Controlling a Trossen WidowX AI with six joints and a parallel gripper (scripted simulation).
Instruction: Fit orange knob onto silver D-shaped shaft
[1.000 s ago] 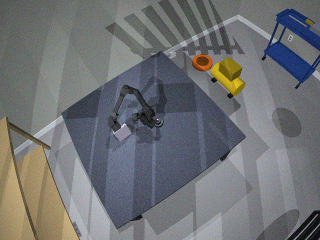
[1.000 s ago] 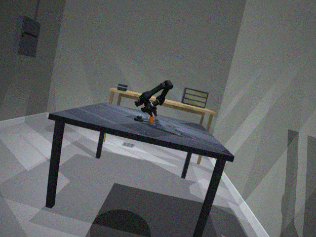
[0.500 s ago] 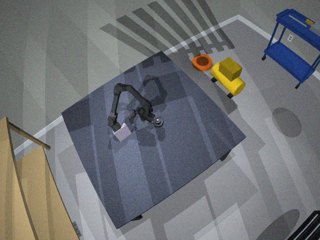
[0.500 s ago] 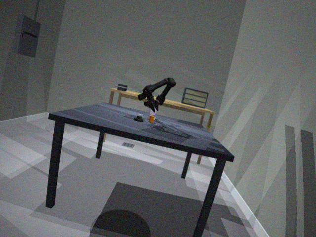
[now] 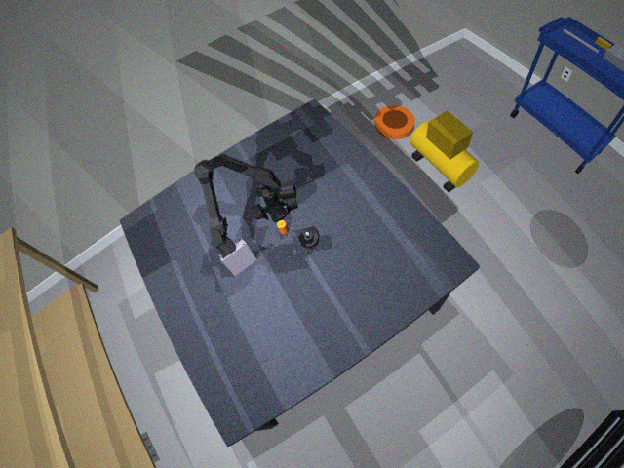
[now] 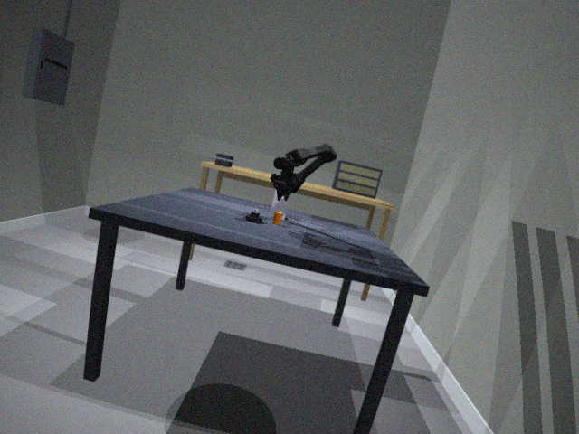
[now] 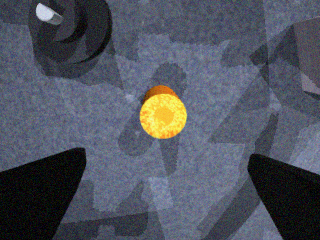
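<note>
My gripper tip is now 8 cm above the orange knob. Round my gripper tip: round dark pedestal: 7 cm ahead, 11 cm to the right, 10 cm below.
</note>
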